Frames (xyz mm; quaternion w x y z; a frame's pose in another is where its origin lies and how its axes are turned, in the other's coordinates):
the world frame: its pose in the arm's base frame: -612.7 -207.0 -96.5 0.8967 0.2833 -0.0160 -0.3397
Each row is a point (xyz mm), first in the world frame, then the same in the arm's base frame.
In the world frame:
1: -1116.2 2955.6 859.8
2: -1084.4 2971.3 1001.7
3: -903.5 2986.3 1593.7
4: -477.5 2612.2 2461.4
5: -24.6 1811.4 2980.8
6: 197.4 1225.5 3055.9
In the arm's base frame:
1: 113.0 1854.7 2341.5
2: 115.4 1774.0 2463.5
3: 132.6 1376.9 2938.3
4: 43.6 454.4 3402.3
5: -203.7 -571.3 3348.3
6: -401.3 -1102.5 3070.9

